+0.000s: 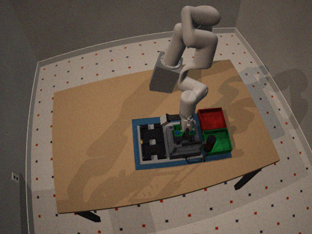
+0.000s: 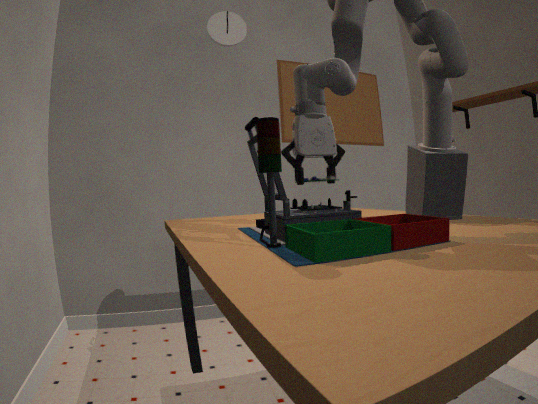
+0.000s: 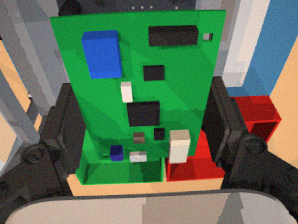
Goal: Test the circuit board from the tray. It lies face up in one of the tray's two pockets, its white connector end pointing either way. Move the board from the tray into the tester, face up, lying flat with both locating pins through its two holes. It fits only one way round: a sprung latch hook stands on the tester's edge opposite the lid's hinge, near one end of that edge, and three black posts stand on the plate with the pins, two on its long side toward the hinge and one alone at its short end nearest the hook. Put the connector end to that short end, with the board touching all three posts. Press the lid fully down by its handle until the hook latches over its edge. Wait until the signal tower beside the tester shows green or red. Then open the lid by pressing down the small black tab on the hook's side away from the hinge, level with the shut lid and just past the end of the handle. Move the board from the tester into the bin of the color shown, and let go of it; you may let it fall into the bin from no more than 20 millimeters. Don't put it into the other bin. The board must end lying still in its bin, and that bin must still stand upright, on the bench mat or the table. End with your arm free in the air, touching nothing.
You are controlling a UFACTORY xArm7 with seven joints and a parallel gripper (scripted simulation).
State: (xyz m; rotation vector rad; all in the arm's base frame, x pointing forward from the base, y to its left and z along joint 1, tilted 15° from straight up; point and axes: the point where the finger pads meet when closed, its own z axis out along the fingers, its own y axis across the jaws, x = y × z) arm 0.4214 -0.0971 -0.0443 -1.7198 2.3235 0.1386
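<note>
Now: the green circuit board right at my hand. Also, from my hand: green bin (180 mm to the left, 120 mm below, 100 mm ahead); latch hook (70 mm to the left, 50 mm below, 40 mm behind); tester lid (120 mm ahead, 50 mm above, 30 mm to the right).
</note>
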